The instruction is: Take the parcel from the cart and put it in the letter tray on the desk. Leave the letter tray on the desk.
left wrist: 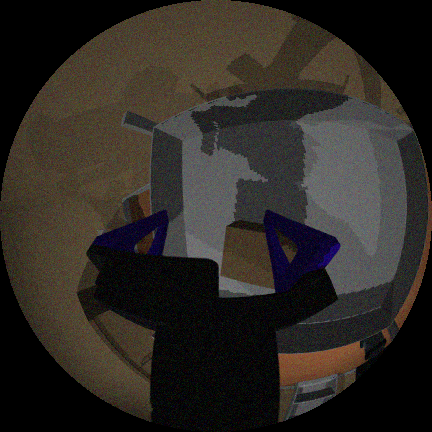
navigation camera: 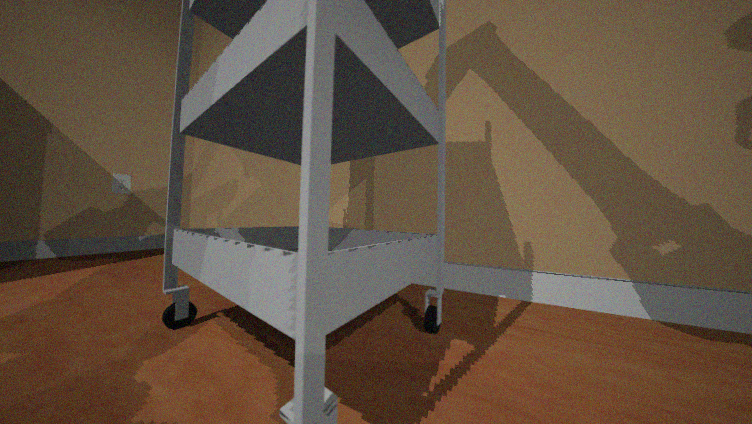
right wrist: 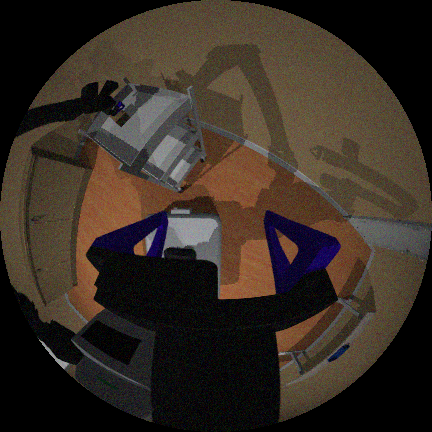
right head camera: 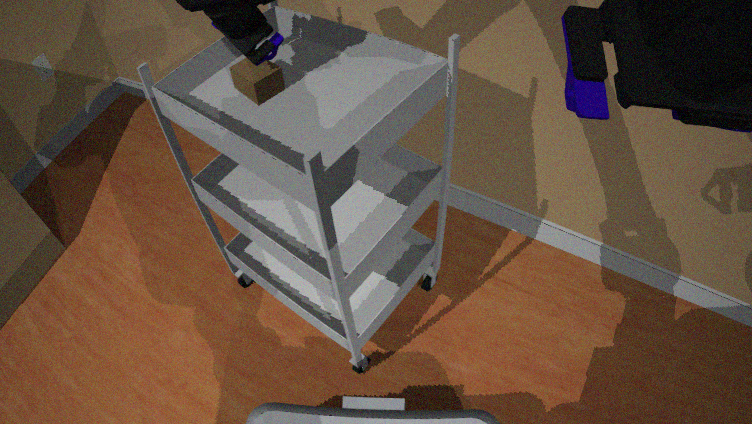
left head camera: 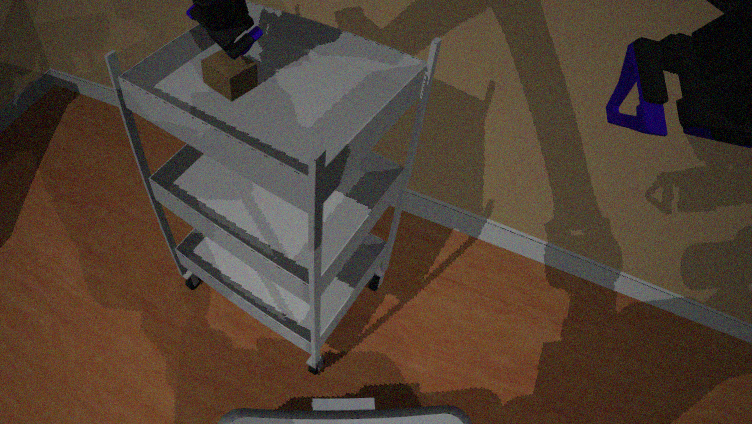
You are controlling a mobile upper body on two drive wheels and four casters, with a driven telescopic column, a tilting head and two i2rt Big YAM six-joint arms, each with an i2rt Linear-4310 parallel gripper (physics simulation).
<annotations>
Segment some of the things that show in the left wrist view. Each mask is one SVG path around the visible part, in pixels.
The left gripper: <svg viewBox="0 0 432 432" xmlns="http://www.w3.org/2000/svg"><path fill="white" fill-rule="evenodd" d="M96 236L86 251L87 257L99 270L94 282L97 287L93 298L118 315L140 326L155 330L150 369L150 404L153 410L153 418L161 425L195 431L199 427L230 427L231 431L273 424L279 413L279 365L275 331L287 328L312 316L338 299L329 275L324 268L340 247L336 237L266 209L263 225L275 293L240 297L218 297L218 264L214 260L200 257L162 255L168 226L166 209ZM274 227L297 245L297 252L290 263L279 243ZM157 227L147 253L134 252L135 243Z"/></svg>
A brown parcel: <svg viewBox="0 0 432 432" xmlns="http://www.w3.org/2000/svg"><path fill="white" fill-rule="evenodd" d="M274 227L279 243L290 263L297 252L297 245ZM226 225L220 275L274 289L263 223L238 219Z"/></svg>
</annotations>
